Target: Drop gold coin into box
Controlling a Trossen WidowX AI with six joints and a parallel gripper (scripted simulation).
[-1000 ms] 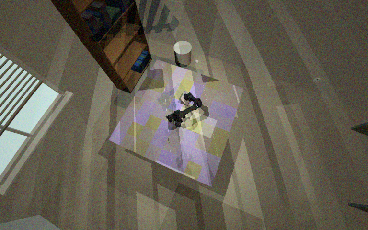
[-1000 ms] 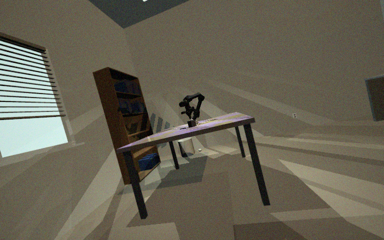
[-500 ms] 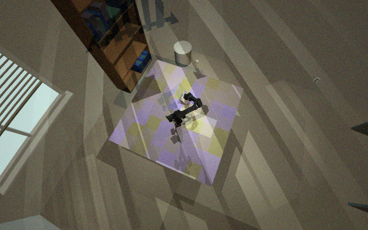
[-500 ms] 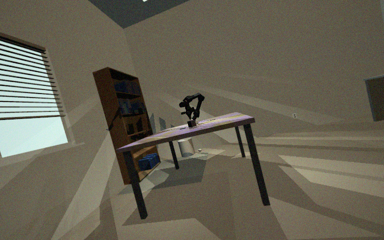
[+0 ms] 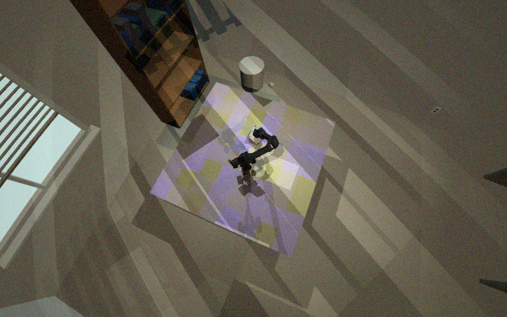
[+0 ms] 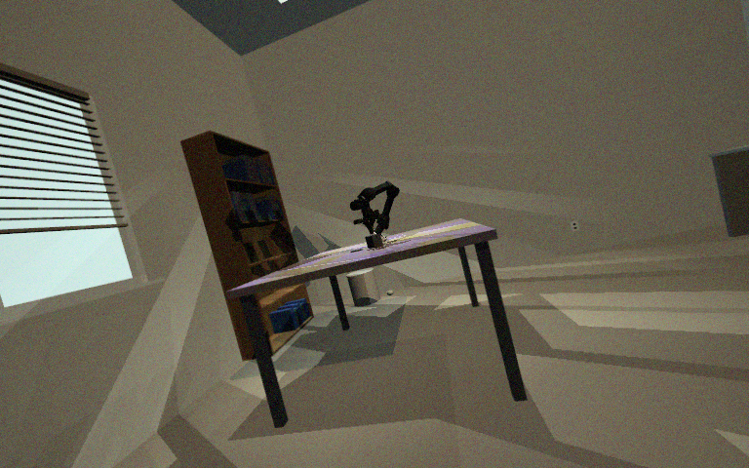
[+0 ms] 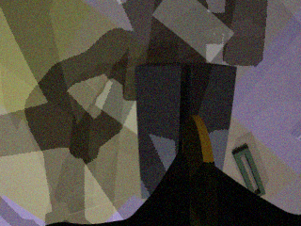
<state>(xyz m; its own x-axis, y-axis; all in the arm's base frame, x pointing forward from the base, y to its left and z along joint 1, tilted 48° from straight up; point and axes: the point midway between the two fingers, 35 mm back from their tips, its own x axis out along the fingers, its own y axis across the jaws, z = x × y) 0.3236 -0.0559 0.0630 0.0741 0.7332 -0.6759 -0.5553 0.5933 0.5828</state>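
The gold coin lies 2 cm above my gripper tip.
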